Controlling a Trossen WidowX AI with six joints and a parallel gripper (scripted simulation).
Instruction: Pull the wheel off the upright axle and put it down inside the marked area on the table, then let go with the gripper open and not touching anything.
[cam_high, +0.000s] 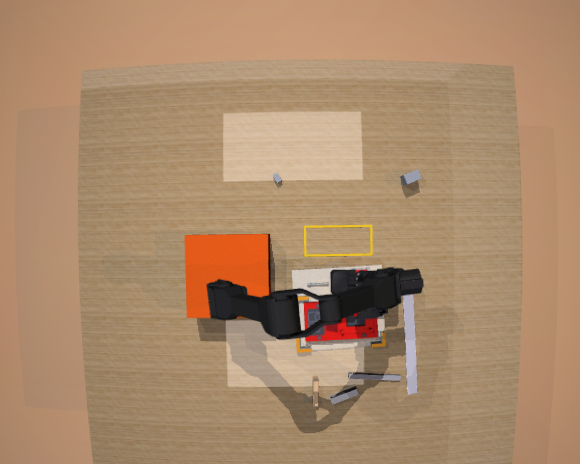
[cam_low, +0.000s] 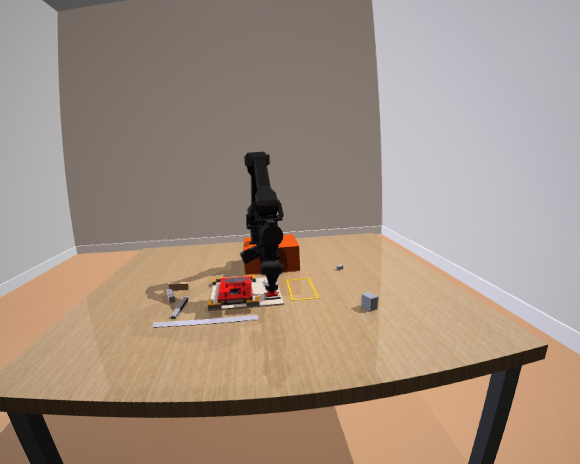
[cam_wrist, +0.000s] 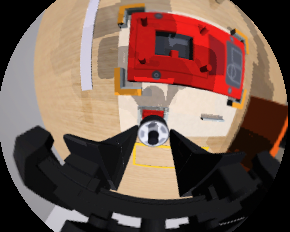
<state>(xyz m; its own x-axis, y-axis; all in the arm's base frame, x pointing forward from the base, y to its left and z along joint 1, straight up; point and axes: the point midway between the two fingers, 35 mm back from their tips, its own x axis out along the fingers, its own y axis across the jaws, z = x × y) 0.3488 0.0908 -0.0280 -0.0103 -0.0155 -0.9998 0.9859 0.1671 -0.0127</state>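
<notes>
Right now my gripper tip is right at the grey wheel.
</notes>
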